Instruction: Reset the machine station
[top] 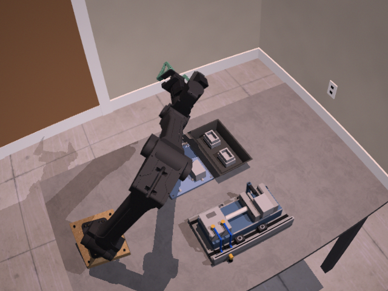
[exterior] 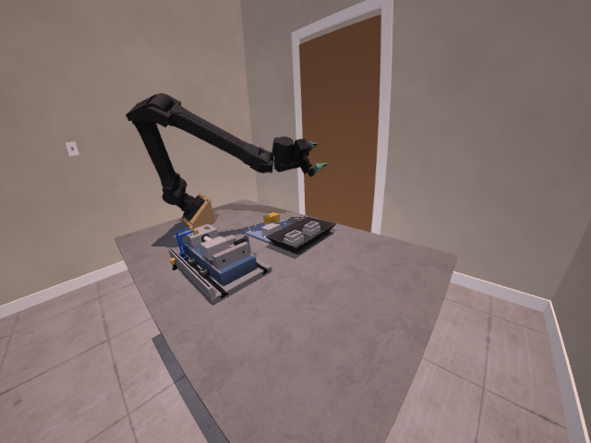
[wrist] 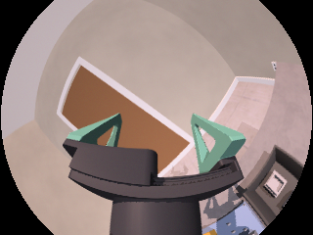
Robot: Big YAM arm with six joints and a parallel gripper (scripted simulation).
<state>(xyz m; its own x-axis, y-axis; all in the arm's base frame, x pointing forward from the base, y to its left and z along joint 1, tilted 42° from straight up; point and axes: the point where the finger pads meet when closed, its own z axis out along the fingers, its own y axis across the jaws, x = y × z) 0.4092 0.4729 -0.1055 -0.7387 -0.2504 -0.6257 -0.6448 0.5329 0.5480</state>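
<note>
Right now my hand is 40 mm short of the blue vise, 500 mm to the left of it and 250 mm above it. Round my hand: gray rail 50 mm ahead, 590 mm to the right, 250 mm below; then yellow brass blank 130 mm behind, 180 mm to the right, 260 mm below.
</note>
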